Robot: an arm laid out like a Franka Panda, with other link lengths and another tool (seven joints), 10 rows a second.
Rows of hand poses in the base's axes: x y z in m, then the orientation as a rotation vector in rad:
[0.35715, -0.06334, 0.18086, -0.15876, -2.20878, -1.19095]
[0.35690, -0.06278, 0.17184, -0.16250, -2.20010, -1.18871]
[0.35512, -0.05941, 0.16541, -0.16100, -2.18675, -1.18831]
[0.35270, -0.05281, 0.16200, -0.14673, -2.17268, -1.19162]
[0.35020, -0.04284, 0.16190, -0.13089, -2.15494, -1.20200]
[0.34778, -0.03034, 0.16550, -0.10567, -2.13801, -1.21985]
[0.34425, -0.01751, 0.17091, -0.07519, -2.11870, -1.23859]
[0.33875, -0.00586, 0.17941, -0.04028, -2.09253, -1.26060]
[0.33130, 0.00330, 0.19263, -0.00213, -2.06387, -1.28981]
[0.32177, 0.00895, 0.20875, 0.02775, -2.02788, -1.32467]
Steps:
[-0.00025, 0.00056, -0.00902, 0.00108, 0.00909, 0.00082]
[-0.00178, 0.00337, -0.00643, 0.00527, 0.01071, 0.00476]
[-0.00242, 0.00660, -0.00341, 0.01097, 0.00607, 0.01178]
[-0.00250, 0.00997, -0.00010, 0.01715, 0.00594, 0.01081]
[-0.00242, 0.01250, 0.00360, 0.02385, -0.00061, 0.01337]
[-0.00353, 0.01283, 0.00541, 0.02673, -0.00110, 0.01688]
[-0.00550, 0.01165, 0.00850, 0.03263, 0.00126, 0.02007]
[-0.00745, 0.00916, 0.01322, 0.03901, -0.00107, 0.01922]
[-0.00953, 0.00565, 0.01612, 0.04327, 0.00522, 0.01343]

